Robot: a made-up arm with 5 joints.
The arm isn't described. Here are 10 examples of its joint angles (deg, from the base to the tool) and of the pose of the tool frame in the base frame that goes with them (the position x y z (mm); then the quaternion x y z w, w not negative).
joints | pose
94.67 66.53 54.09 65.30 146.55 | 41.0 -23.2 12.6 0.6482 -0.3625 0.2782 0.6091
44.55 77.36 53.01 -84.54 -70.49 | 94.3 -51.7 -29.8 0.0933 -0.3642 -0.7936 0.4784
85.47 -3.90 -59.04 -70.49 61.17 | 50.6 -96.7 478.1 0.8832 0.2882 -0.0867 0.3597
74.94 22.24 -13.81 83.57 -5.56 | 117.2 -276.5 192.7 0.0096 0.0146 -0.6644 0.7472
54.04 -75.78 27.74 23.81 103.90 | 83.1 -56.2 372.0 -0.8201 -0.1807 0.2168 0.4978
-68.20 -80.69 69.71 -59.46 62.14 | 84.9 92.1 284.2 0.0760 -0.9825 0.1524 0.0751
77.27 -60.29 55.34 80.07 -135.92 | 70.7 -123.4 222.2 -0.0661 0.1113 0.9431 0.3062
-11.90 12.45 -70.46 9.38 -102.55 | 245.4 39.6 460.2 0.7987 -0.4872 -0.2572 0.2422
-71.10 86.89 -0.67 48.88 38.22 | 94.1 134.4 -89.5 -0.1175 0.3651 0.7401 0.5524
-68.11 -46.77 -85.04 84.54 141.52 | -6.6 -136.0 424.7 0.5383 0.7600 -0.3544 0.0846
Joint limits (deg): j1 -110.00..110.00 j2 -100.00..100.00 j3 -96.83..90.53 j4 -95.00..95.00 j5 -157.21..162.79
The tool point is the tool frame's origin. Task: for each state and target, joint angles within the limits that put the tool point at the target. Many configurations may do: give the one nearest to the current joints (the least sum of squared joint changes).
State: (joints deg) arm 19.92 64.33 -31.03 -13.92 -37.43
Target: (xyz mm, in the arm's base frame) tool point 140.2 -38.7 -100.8
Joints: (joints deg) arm 20.81 88.42 17.18 -5.25 -37.43
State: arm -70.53 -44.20 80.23 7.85 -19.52
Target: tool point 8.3 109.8 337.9
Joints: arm -109.91 -69.27 41.17 0.49 -19.52
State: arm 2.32 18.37 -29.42 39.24 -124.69
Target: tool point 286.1 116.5 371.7
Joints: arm -26.36 6.44 -38.16 37.66 -124.69
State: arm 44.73 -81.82 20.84 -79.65 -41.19
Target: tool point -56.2 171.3 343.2
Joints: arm 60.05 -97.69 -6.28 -75.11 -41.19
